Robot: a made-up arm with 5 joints. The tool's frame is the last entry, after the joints. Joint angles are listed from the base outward. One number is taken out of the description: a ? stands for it. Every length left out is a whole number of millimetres.
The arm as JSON. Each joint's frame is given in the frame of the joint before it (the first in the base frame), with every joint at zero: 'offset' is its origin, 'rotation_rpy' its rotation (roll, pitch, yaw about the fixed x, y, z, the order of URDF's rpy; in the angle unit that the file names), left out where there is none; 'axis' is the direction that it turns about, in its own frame. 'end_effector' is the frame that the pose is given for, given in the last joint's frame.
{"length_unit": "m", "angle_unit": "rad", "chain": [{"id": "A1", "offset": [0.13, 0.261, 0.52], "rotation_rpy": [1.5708, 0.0, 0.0], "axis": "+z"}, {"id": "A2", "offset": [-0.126, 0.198, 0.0], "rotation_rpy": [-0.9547, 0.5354, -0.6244], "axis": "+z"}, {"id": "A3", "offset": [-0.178, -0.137, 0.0], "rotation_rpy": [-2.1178, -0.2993, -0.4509], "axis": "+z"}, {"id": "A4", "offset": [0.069, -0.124, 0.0], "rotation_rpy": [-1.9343, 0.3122, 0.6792], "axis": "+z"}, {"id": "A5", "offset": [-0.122, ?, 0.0], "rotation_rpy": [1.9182, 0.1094, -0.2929], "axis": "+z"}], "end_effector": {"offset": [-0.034, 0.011, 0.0], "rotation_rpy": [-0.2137, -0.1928, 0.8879]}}
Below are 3 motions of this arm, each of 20 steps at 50 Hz.
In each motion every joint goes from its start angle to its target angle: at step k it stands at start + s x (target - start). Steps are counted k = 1, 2, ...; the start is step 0. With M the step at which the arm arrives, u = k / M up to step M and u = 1 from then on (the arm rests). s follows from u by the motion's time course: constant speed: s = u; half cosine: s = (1 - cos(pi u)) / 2; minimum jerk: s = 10 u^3 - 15 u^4 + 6 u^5.
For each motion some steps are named. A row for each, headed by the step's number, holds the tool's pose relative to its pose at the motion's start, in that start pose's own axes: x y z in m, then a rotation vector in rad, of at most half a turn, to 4 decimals.
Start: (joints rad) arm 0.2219 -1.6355 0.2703 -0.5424 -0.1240
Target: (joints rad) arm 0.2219 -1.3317 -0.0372 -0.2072 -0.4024
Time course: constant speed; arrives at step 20
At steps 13, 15, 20:
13: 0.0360 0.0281 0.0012 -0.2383 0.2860 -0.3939
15: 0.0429 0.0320 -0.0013 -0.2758 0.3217 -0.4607
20: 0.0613 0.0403 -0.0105 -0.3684 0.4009 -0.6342

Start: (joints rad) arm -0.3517 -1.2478 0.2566 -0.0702 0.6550
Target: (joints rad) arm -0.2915 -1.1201 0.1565 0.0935 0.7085
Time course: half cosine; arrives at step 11
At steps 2, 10, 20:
2: 0.0034 -0.0011 -0.0005 -0.0016 0.0081 -0.0138
10: 0.0439 -0.0170 -0.0084 -0.0194 0.0786 -0.1807
20: 0.0448 -0.0175 -0.0086 -0.0198 0.0797 -0.1847

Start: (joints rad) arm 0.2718 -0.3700 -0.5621 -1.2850 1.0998
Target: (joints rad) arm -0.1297 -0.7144 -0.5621 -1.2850 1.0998
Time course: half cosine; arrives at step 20
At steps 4, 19, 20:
4: -0.0165 0.0056 0.0150 0.0078 -0.0596 0.0136
19: -0.2184 0.0377 0.1166 0.1185 -0.6045 0.1774
20: -0.2200 0.0377 0.1170 0.1195 -0.6081 0.1788

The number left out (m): 0.047
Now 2 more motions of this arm.
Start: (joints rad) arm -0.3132 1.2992 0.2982 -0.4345 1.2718
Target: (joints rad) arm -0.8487 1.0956 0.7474 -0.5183 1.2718
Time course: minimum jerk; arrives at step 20
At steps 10, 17, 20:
10: -0.0623 0.0050 -0.0643 -0.2593 -0.3529 0.2575
17: -0.0934 -0.0232 -0.1420 -0.5490 -0.6515 0.5227
20: -0.0941 -0.0257 -0.1463 -0.5665 -0.6671 0.5381

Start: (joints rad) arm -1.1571 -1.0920 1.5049 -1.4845 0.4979
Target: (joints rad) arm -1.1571 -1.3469 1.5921 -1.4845 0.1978
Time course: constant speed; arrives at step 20
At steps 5, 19, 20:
5: 0.0115 0.0086 -0.0238 -0.0529 -0.0397 -0.1091
19: 0.0505 0.0232 -0.0899 -0.1806 -0.1638 -0.4156
20: 0.0537 0.0236 -0.0945 -0.1886 -0.1735 -0.4375

